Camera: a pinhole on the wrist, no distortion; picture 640 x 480 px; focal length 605.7 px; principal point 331.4 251.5 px. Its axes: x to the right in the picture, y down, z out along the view. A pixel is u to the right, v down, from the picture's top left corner.
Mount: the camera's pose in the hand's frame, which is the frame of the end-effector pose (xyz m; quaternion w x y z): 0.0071 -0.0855 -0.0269 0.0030 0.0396 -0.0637 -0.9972
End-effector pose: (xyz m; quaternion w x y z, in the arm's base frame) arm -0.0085 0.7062 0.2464 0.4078 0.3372 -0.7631 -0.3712
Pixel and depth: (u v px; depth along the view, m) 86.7 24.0 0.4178
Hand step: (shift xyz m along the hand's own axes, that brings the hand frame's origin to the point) 0.1421 0.1250 0.3795
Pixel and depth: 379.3 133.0 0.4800
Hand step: -0.0689 0.0681 0.4328
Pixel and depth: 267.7 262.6 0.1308
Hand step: 0.0104 -0.0711 0.1038
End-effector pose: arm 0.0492 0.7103 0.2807 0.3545 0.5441 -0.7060 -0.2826
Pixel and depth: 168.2 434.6 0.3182
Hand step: 0.0674 -0.1396 0.3067
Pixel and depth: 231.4 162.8 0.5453
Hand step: 0.0535 0.0638 0.5092
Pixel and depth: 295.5 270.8 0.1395
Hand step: 0.0043 -0.0721 0.1122
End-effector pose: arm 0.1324 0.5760 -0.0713 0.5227 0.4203 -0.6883 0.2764
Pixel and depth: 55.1 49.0 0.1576
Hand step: 0.0662 -0.0125 0.1279
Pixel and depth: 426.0 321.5 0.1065
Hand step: -0.0179 -0.0844 0.0787
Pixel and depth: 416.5 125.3 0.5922
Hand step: -0.1230 0.1111 0.5364
